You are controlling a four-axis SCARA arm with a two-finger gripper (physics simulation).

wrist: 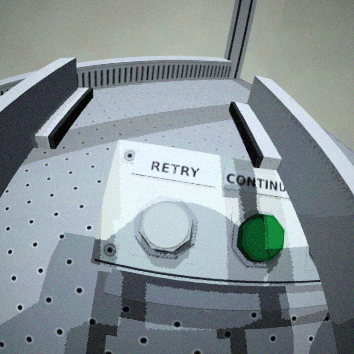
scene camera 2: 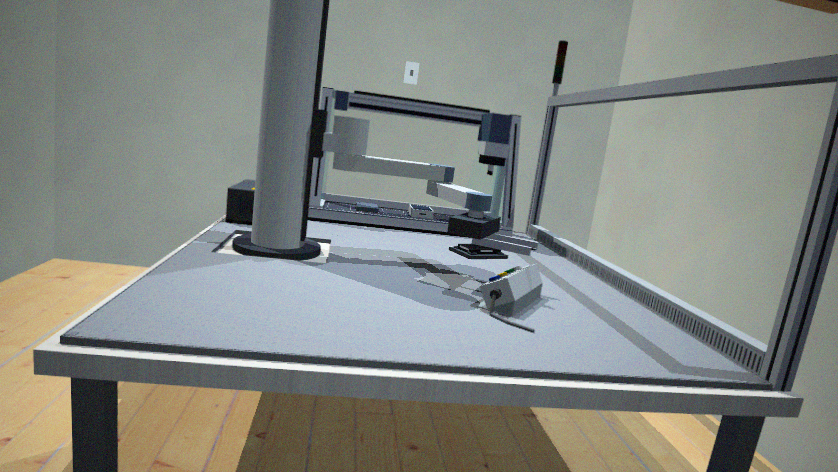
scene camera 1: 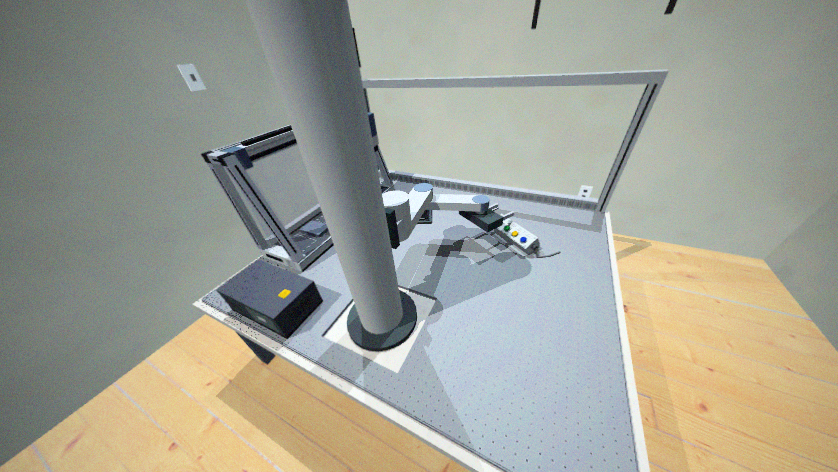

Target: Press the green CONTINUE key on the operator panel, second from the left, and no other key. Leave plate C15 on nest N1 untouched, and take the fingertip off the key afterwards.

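Places are measured from the arm's base along level axes (x ahead, y left, z up), in centimetres.
Where they show: gripper, between the fingertips: (wrist: pixel 162 80) (scene camera 2: pixel 534 248) (scene camera 1: pixel 505 209); arm's base, origin of its link: (scene camera 2: pixel 277 249) (scene camera 1: pixel 382 318).
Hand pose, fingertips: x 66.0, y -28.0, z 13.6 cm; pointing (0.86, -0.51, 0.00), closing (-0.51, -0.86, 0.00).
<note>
Each offset is from my fingertips to the top centre of the thing. "pt": to the spot under its first point.
The operator panel {dx -6.1, dy -6.3, dz -4.0 cm} (scene camera 1: pixel 532 243) (scene camera 2: pixel 527 290) (wrist: pixel 212 212) is a sloped white box on the table. Its green CONTINUE key {dx -6.4, dy -2.9, dz -4.9 cm} (scene camera 1: pixel 507 228) (scene camera 2: pixel 511 270) (wrist: pixel 261 237) is right of the white RETRY key {dx -3.4, dy +1.1, dz -4.9 cm} (wrist: pixel 166 226); the yellow key {dx -9.4, dy -6.9, dz -4.9 cm} (scene camera 1: pixel 514 233) and blue key {dx -12.4, dy -10.9, dz -4.9 cm} (scene camera 1: pixel 523 239) follow. My gripper (scene camera 1: pixel 504 209) (scene camera 2: pixel 532 247) (wrist: pixel 162 80) is open and empty, above the panel's RETRY end. In the wrist view the right fingertip shows over the CONTINUE label's upper edge, apart from the green key. A dark low stand (scene camera 2: pixel 478 252) holds a flat item; no name is readable, so I cannot confirm plate C15 or nest N1.
A gantry frame (scene camera 1: pixel 243 193) (scene camera 2: pixel 516 175) stands at the table's far end. A slotted rail (scene camera 1: pixel 498 192) (scene camera 2: pixel 662 307) (wrist: pixel 155 70) runs along one edge, under a fence frame (scene camera 1: pixel 516 79). The arm's column (scene camera 1: pixel 351 175) (scene camera 2: pixel 284 117) and a dark box {pt dx -80.9, dy +62.0, dz -0.9 cm} (scene camera 1: pixel 269 296) stand opposite. A cable {pt dx -10.7, dy -23.0, dz -11.7 cm} (scene camera 2: pixel 513 322) leaves the panel.
</note>
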